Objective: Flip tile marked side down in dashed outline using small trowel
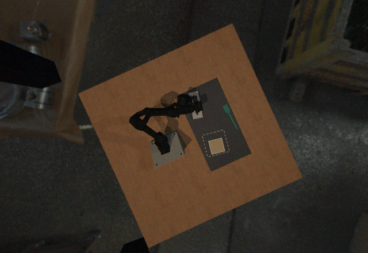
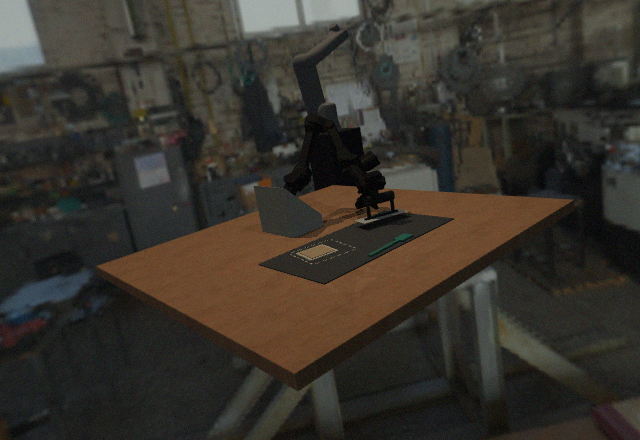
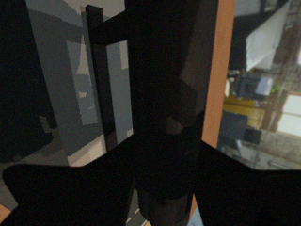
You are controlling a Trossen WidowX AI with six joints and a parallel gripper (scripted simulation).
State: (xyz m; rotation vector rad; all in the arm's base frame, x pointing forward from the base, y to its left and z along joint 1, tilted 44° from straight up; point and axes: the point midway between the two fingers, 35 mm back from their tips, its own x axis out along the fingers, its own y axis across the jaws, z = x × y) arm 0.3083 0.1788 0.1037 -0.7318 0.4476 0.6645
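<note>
The trowel lies 20 mm behind my gripper tip and 10 mm below it. The rest, counted from my gripper tip: green flat tool: 200 mm ahead, 130 mm to the right, 70 mm below; tile: 20 mm ahead, 330 mm to the right, 70 mm below.
</note>
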